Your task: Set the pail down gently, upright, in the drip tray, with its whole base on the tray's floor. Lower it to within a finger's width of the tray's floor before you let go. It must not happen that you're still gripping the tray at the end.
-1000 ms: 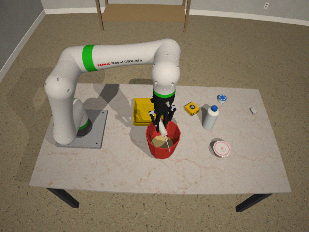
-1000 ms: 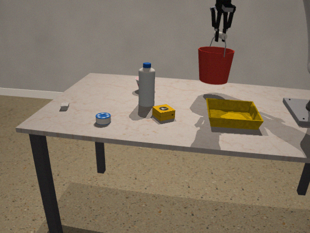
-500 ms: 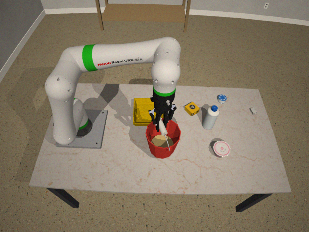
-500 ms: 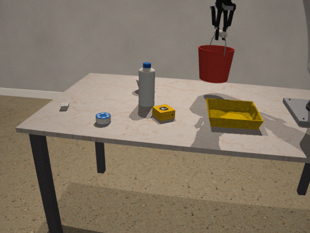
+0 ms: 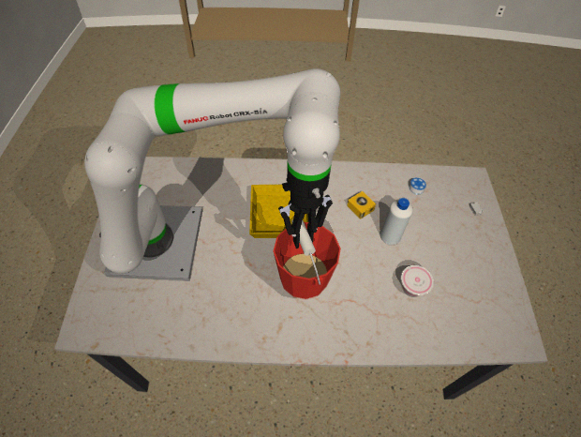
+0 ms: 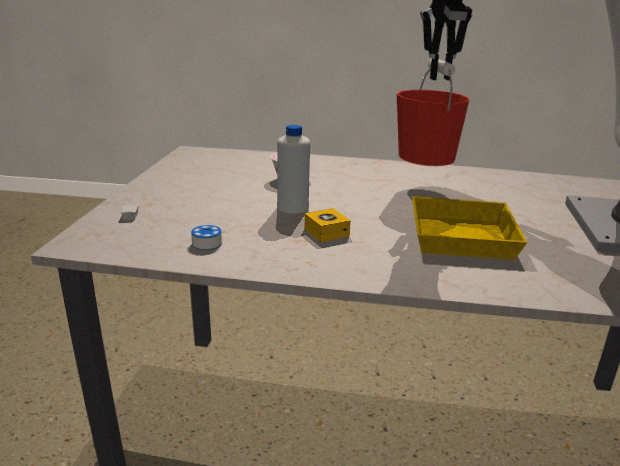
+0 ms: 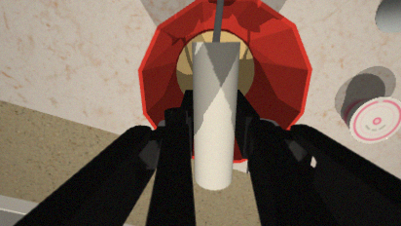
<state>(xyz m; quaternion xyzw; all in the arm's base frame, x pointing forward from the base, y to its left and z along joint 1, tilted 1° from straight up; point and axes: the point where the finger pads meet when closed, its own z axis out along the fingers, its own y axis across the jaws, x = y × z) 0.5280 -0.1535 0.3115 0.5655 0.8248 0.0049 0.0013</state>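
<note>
My gripper is now 10 cm above the red pail and 1 cm short of it. Also, from my hand: white bottle (33 cm ahead, 24 cm to the left, 24 cm below); then drip tray (32 cm below, 31 cm to the left, 8 cm behind); then pink-rimmed round dish (39 cm ahead, 29 cm below, 3 cm to the left).
</note>
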